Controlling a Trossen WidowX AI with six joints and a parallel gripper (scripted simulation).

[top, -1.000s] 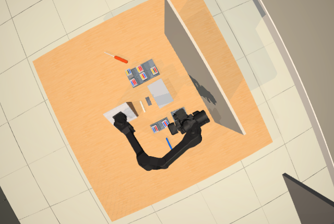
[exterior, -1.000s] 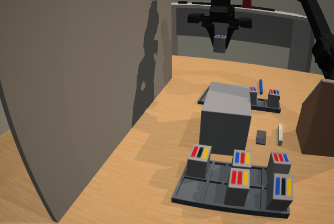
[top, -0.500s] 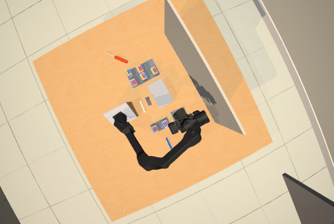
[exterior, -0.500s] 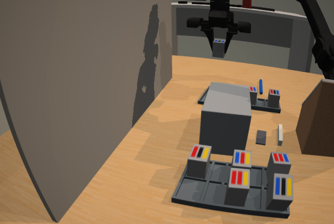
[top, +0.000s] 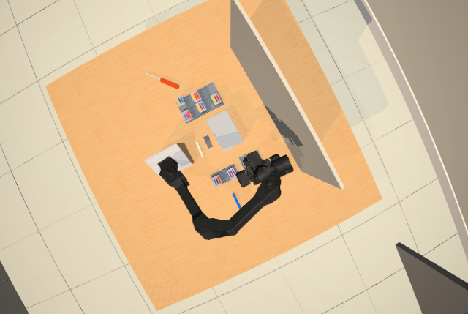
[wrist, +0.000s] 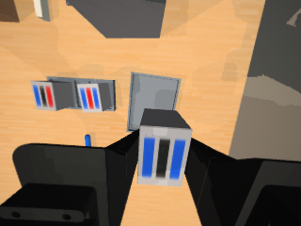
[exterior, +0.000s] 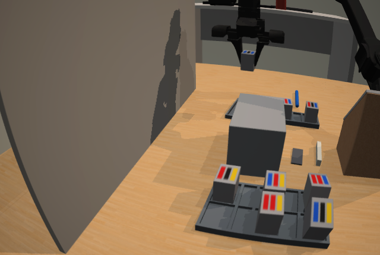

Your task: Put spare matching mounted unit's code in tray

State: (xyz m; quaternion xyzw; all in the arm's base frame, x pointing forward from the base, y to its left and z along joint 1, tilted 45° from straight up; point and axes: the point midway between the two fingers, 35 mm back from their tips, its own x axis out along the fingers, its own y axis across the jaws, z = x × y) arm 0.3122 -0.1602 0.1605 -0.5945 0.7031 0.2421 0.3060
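My gripper tip is now 13 cm above the flat grey tray and 1 cm past it. Round my gripper tip: blue pen 17 cm behind, 13 cm below, 12 cm to the right; grey mounted unit 22 cm to the left, 8 cm below, 3 cm behind; small rack 15 cm behind, 13 cm below, 4 cm to the left.
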